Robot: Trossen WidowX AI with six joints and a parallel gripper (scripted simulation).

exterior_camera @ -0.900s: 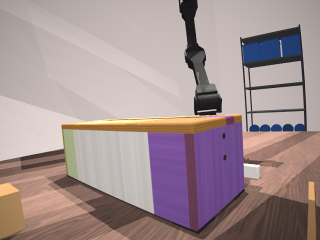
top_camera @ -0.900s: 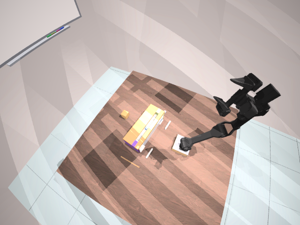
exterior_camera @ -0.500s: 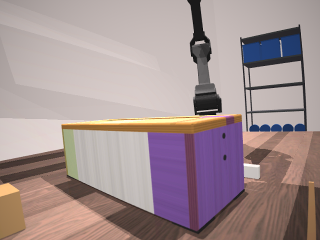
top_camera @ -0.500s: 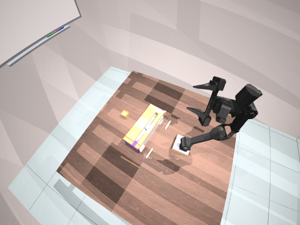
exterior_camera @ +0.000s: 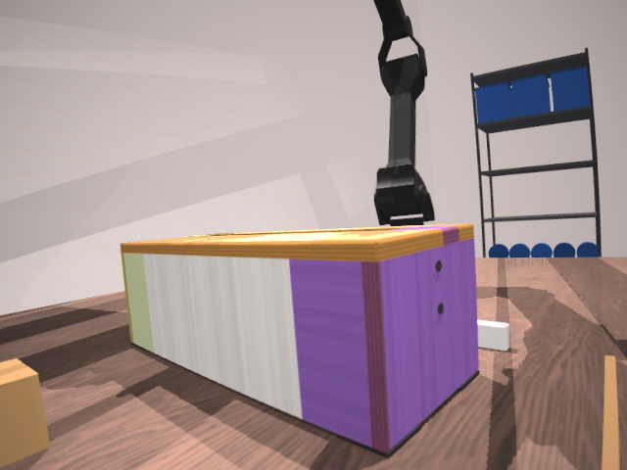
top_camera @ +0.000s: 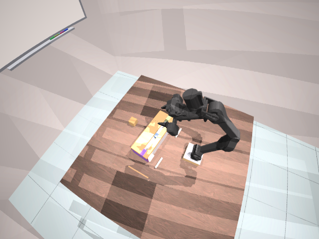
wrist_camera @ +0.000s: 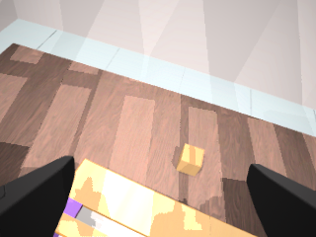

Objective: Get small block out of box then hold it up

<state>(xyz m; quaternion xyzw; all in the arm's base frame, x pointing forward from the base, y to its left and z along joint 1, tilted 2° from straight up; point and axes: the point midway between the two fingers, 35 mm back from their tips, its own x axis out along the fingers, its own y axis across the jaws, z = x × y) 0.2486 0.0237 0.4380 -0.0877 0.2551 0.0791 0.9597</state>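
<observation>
The box lies 41 cm below my gripper tip, 4 cm to the right of it and 3 cm ahead of it. Round my gripper tip: orange cube (45 cm below, 30 cm ahead, 11 cm to the right); then light-blue block (39 cm below, 4 cm to the right, 4 cm ahead); then thin orange stick (47 cm below, 25 cm to the left, 6 cm ahead).
</observation>
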